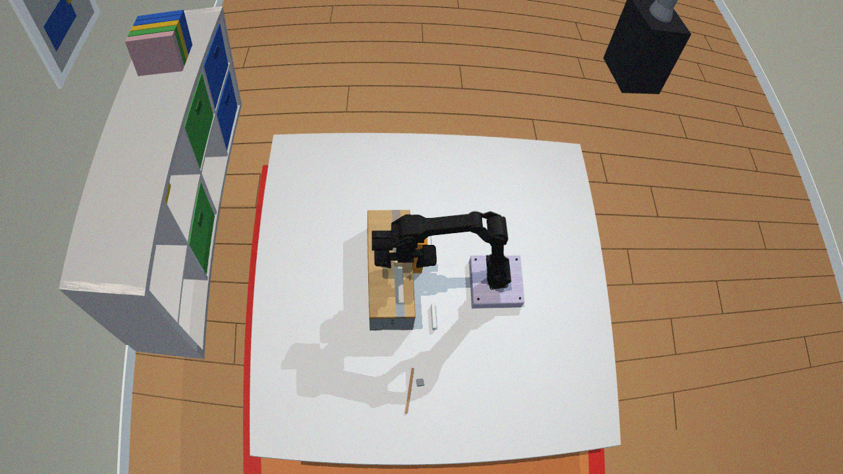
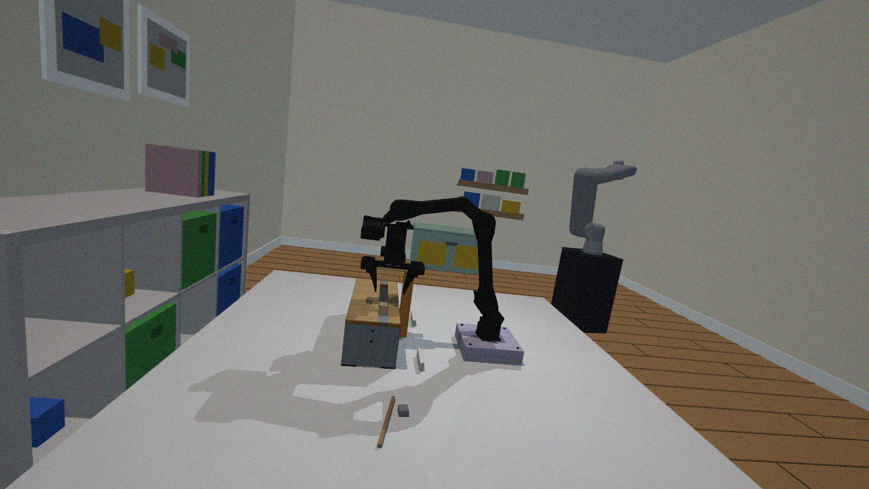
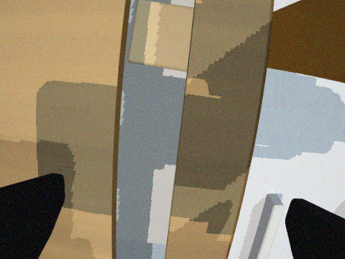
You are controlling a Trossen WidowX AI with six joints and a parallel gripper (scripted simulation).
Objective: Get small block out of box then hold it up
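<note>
Right now the tan block is 70 mm below my gripper tip, 60 mm to the right of it and 10 mm ahead of it. Round my gripper tip: box: 100 mm below, 30 mm to the right; then grey cube: 350 mm to the left, 150 mm below; then thin wooden stick: 380 mm to the left, 160 mm below, 40 mm ahead.
</note>
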